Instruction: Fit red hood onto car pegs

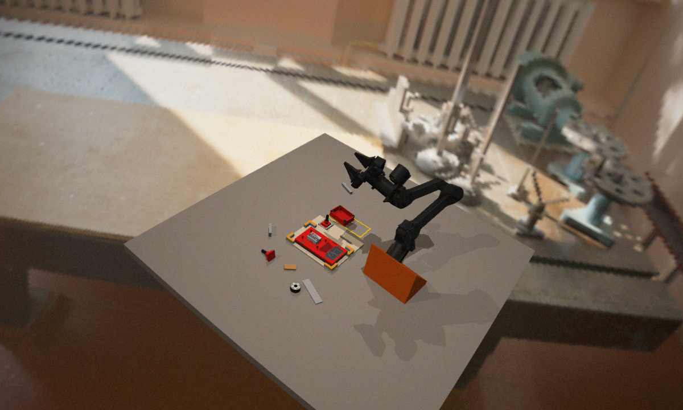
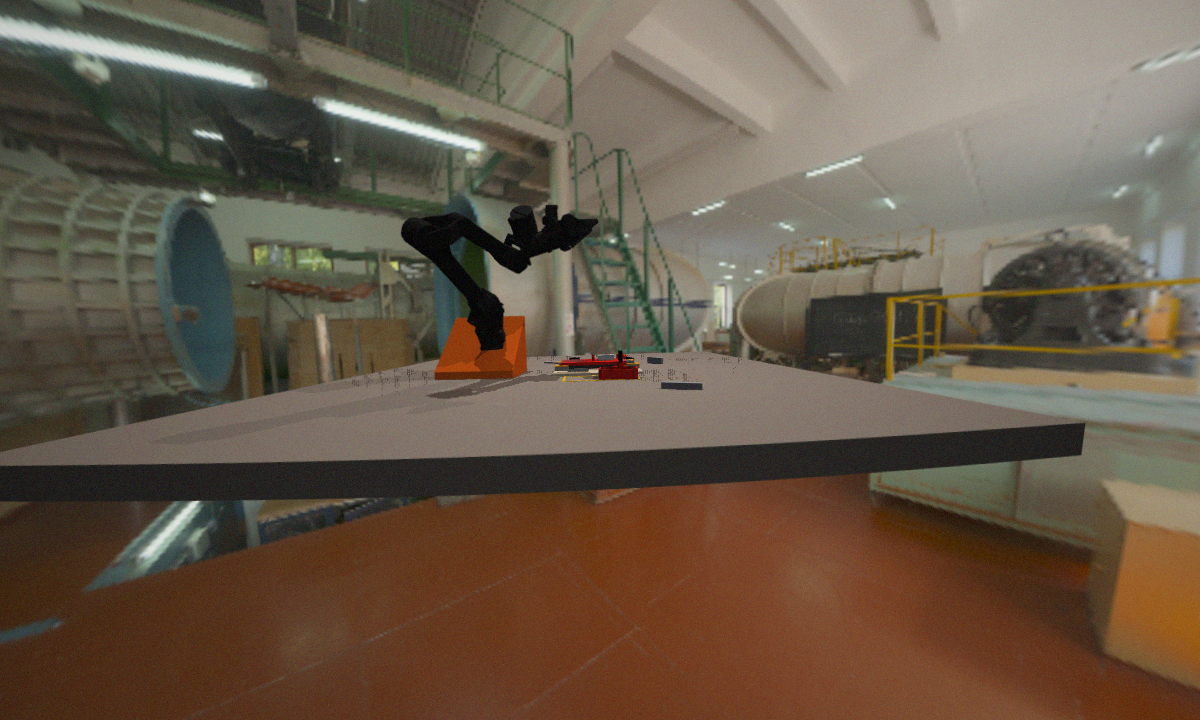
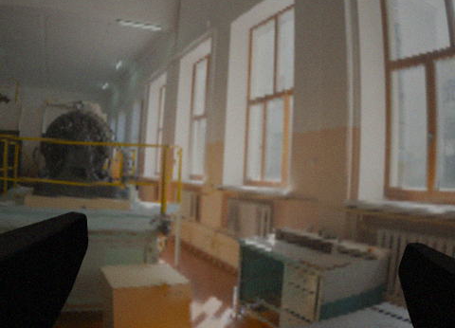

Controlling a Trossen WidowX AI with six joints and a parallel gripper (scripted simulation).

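Now: the red hood 40 cm below my gripper tip, 12 cm to the right of it and 5 cm ahead of it. Round my gripper tip: jig (40 cm below, 7 cm to the left); grey engine block (39 cm below, 11 cm to the left, 3 cm ahead).
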